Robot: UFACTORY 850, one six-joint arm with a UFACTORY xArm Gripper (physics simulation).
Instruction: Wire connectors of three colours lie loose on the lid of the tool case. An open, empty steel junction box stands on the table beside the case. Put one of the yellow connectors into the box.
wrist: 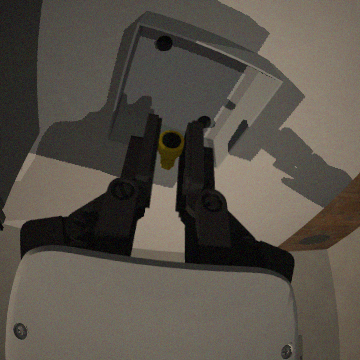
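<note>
Visible in the picture: the gripper, together with a grey steel junction box.
</note>
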